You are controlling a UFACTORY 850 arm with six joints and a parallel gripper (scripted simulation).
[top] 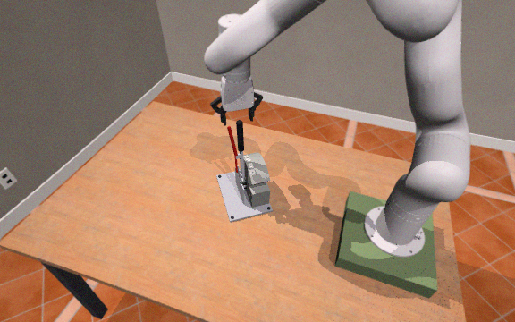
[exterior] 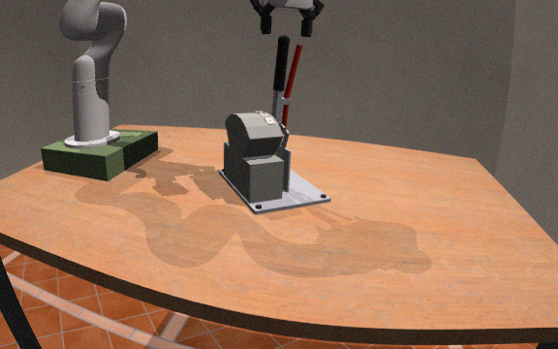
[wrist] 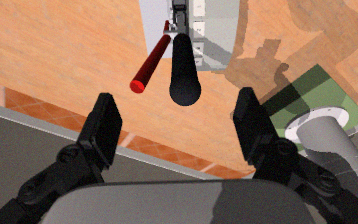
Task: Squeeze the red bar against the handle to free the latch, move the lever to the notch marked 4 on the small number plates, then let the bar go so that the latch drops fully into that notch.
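The red bar is 160 mm below my hand and 20 mm to the left of it.
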